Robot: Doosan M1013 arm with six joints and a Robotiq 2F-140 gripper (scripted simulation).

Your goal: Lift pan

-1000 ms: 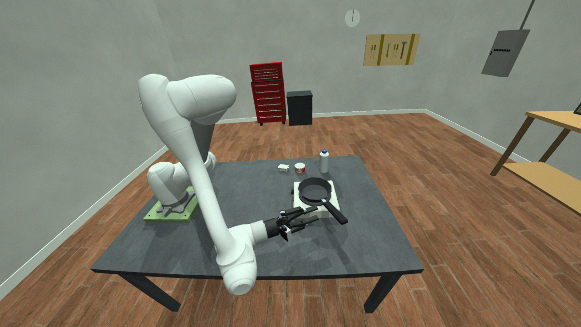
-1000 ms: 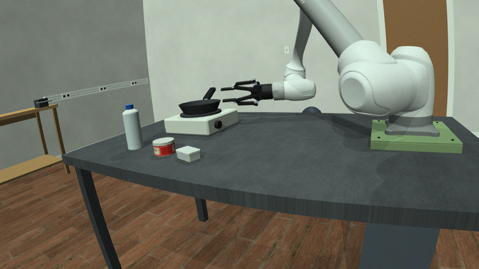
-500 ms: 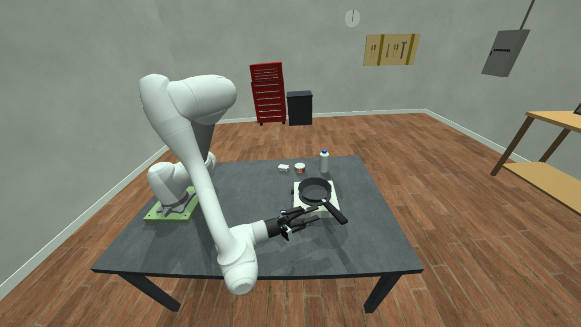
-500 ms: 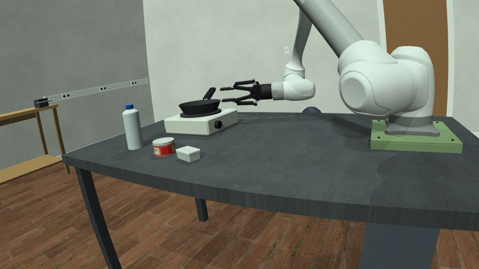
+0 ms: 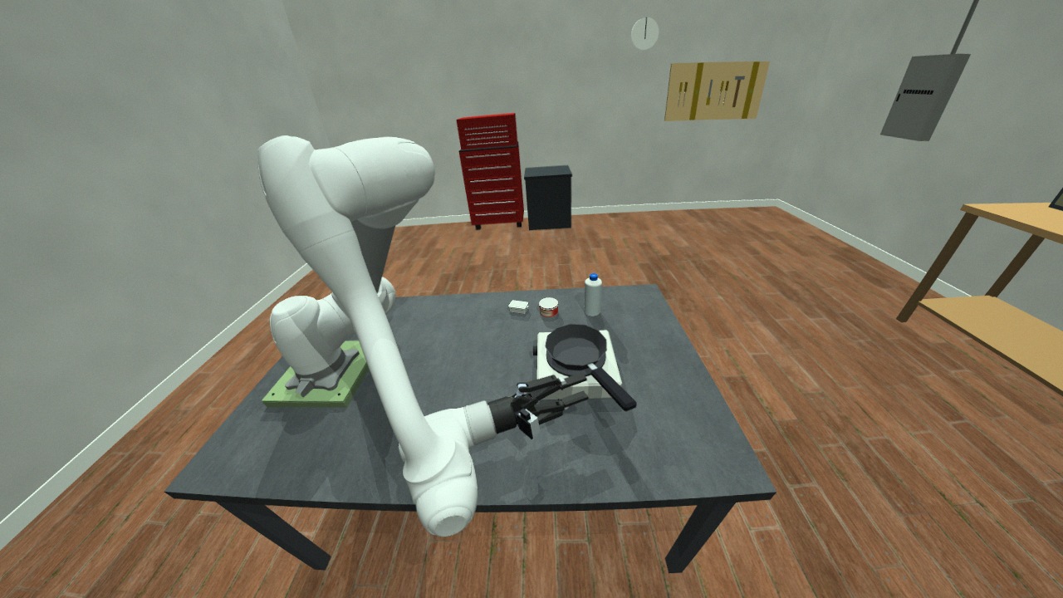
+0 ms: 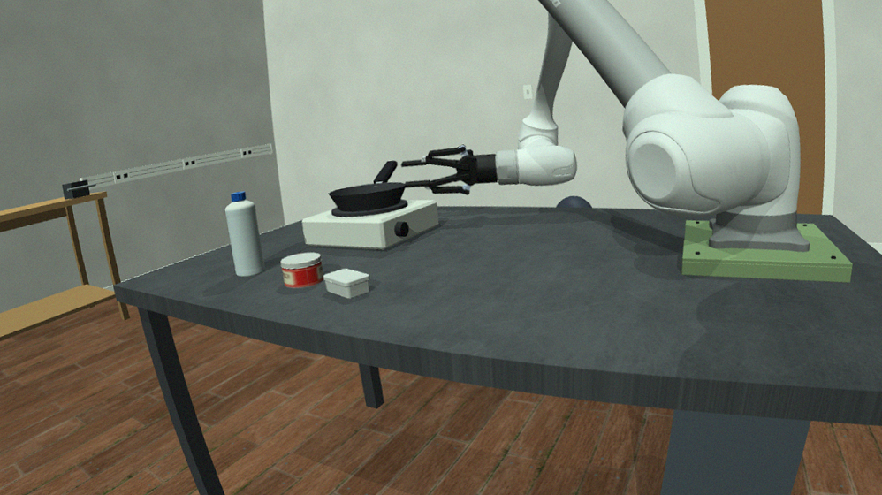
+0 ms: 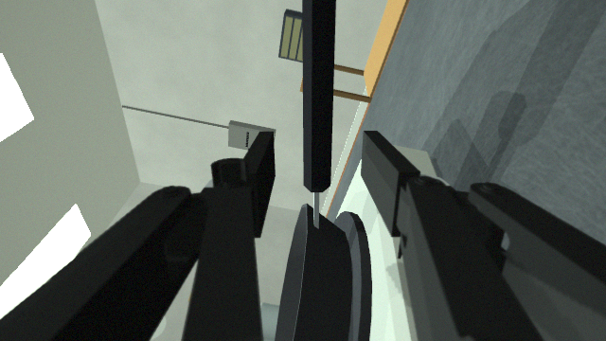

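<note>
My hand is 13 cm to the right of the black pan, 4 cm short of it and 2 cm above it. The rest, counted from my hand: small white box 53 cm to the left, 19 cm behind, 11 cm below; then hot plate 18 cm to the left, 9 cm below; then white bottle 50 cm to the left, 11 cm ahead, 5 cm below.
</note>
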